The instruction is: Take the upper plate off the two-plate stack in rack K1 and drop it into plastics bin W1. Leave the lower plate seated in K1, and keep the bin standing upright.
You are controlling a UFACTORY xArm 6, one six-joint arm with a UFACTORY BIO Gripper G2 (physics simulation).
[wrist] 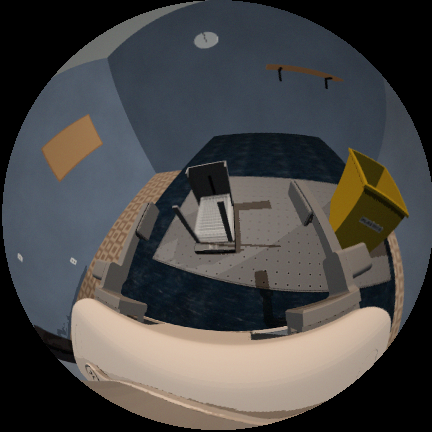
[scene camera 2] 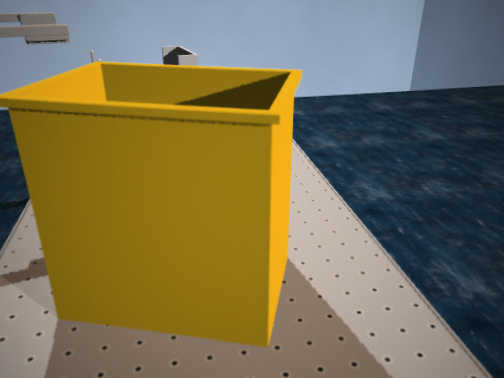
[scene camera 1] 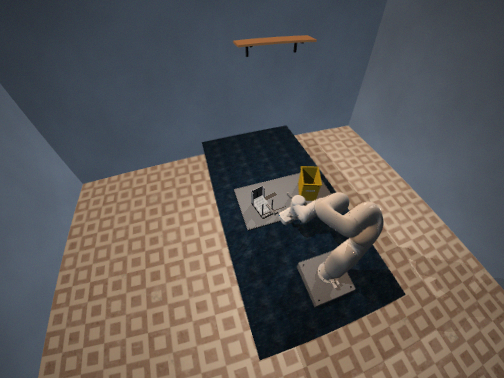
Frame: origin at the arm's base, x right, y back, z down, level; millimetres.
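Seen in the pictures: hand, tool point: [wrist: 215, 211] [scene camera 2: 42, 26] [scene camera 1: 279, 201].
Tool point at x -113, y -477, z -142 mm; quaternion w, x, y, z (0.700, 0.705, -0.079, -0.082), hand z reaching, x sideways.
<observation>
Offsets run from my tool point to a thing's middle. Level surfaces: height alone.
Rack K1 @[dx -68, dy -106, dz +115 mm] [scene camera 1: 258, 192] [wrist: 209, 180] has a tall dark back panel and thin front posts; its top shows behind the bin in scene camera 2 [scene camera 2: 189, 60]. A white plate stack @[dx -70, dy -116, dz +147 mm] [scene camera 1: 261, 203] [wrist: 215, 216] sits in the rack; the seam between upper and lower plate is too small to tell. Plastics bin W1 @[dx +304, dy -134, dz +97 mm] [scene camera 1: 309, 191] [scene camera 2: 150, 200] [wrist: 345, 200] is yellow, open-topped and upright. My gripper [scene camera 1: 278, 201] [wrist: 225, 211] is open and empty. In the wrist view the rack and stack show between its spread fingers, beyond the tips. Its finger parts also show at the upper left in scene camera 2.
The rack and bin stand on a grey perforated board @[dz +187 mm] [scene camera 1: 243, 206] [scene camera 2: 325, 225] [wrist: 280, 230], the bin to the right of the rack. A dark blue mat @[dz +200 mm] [scene camera 1: 250, 270] lies under the board. The arm's square base plate [scene camera 1: 309, 285] is nearer the front. A wooden shelf [scene camera 1: 275, 41] [wrist: 305, 72] hangs on the wall.
</observation>
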